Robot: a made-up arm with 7 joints. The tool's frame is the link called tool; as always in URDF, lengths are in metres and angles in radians. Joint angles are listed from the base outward.
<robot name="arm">
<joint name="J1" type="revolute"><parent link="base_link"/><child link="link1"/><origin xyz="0 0.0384 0"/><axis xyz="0 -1 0"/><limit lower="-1.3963" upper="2"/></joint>
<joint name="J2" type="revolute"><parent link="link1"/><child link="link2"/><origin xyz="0 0.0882 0"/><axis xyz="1 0 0"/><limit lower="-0.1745" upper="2"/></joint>
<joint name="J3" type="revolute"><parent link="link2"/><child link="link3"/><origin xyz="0 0 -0.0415"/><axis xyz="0 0 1"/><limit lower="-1.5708" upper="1.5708"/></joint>
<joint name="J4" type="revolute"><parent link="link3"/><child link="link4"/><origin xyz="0 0 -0.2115"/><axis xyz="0 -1 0"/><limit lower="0" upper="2.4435"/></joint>
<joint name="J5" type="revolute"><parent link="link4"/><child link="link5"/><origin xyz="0 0 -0.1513"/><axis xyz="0 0 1"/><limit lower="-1.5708" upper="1.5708"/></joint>
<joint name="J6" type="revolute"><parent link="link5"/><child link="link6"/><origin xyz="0 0 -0.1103"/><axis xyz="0 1 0"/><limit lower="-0.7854" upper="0.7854"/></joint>
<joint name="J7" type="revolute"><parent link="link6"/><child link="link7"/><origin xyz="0 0 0"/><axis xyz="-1 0 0"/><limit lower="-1.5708" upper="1.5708"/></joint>
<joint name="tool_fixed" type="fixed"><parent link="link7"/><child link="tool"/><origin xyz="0 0 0"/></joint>
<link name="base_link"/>
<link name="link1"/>
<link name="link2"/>
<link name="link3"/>
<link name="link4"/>
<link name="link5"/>
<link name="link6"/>
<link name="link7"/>
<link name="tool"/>
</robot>
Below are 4 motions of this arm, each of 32 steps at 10 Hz.
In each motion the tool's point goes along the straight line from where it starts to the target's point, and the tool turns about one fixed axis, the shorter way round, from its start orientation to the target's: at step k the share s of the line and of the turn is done. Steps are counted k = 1, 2, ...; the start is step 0. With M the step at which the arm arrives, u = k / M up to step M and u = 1 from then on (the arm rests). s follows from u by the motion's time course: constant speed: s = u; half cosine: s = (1 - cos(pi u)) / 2; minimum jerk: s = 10 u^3 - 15 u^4 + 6 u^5.
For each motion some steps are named. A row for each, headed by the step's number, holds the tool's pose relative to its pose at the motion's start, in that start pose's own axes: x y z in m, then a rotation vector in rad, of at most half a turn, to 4 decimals.
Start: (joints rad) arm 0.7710 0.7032 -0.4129 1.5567 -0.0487 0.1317 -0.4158
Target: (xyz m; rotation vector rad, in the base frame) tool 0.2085 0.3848 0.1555 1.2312 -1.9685 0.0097
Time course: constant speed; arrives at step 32
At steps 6, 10, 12, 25, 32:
6: 0.0069 0.0535 -0.0027 0.0588 0.0298 -0.0226
10: 0.0114 0.0891 -0.0044 0.0980 0.0497 -0.0377
12: 0.0137 0.1069 -0.0053 0.1176 0.0596 -0.0452
25: 0.0286 0.2228 -0.0111 0.2450 0.1242 -0.0942
32: 0.0366 0.2852 -0.0142 0.3136 0.1590 -0.1205

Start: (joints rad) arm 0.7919 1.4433 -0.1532 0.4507 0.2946 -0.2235 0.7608
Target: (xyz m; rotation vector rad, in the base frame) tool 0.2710 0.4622 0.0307 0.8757 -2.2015 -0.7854
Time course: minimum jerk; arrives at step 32
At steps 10, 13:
10: 0.0253 -0.0228 -0.0117 0.0318 -0.1960 -0.0257
13: 0.0461 -0.0415 -0.0213 0.0580 -0.3574 -0.0468

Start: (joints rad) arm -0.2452 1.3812 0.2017 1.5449 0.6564 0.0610 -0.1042
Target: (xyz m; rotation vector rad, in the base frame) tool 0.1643 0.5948 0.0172 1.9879 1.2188 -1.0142
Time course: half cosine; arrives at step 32
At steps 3, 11, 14, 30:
3: -0.0019 0.0045 0.0011 0.0056 0.0314 -0.0483
11: -0.0235 0.0555 0.0129 0.0691 0.3860 -0.5932
14: -0.0359 0.0845 0.0197 0.1052 0.5877 -0.9032
30: -0.0882 0.2080 0.0484 0.2588 1.4463 -2.2227

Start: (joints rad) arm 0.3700 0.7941 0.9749 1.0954 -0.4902 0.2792 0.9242
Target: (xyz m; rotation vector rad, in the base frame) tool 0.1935 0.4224 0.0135 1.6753 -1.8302 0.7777
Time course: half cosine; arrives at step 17
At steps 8, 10, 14, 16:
8: 0.0496 -0.0293 0.0221 0.5761 -0.3393 0.0833
10: 0.0696 -0.0411 0.0309 0.8083 -0.4761 0.1169
14: 0.1010 -0.0596 0.0450 1.1742 -0.6917 0.1698
16: 0.1083 -0.0639 0.0482 1.2584 -0.7413 0.1820

